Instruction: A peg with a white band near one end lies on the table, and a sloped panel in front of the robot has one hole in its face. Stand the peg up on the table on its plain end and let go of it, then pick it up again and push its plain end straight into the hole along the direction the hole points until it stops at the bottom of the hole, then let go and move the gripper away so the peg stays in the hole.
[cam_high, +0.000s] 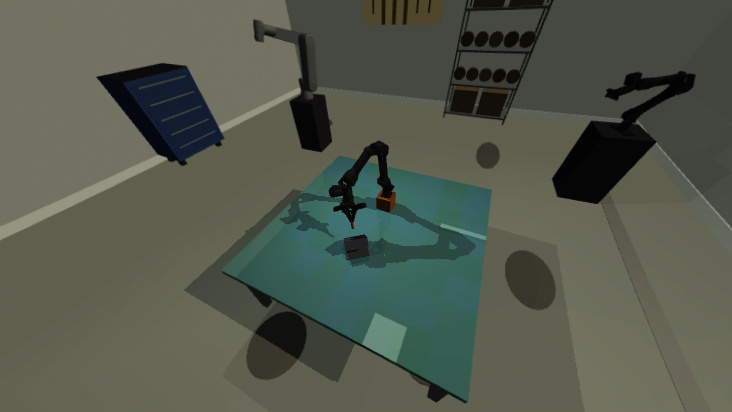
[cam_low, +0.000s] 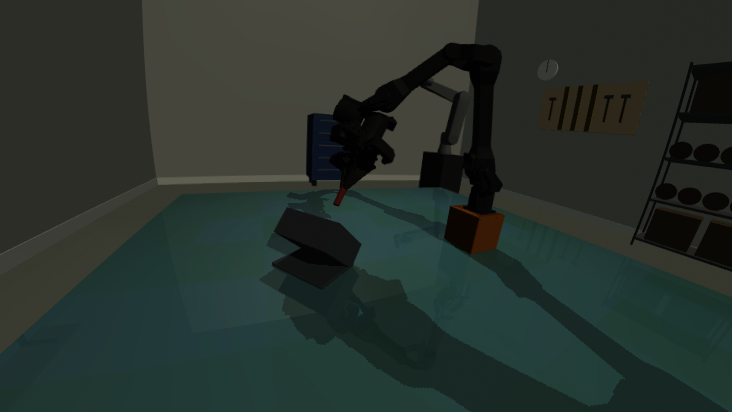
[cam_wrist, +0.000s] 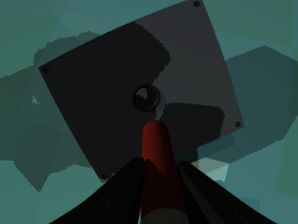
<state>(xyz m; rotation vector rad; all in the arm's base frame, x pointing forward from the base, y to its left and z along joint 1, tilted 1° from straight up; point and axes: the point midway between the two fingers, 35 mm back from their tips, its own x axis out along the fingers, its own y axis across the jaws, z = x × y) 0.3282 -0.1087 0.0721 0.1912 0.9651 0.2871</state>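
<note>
Now: the dark sloped panel 70 mm ahead of my gripper tip, 50 mm to the left of it and 90 mm below it. The rest, counted from my gripper tip: red peg (10 mm behind, 10 mm to the right, 10 mm above).
</note>
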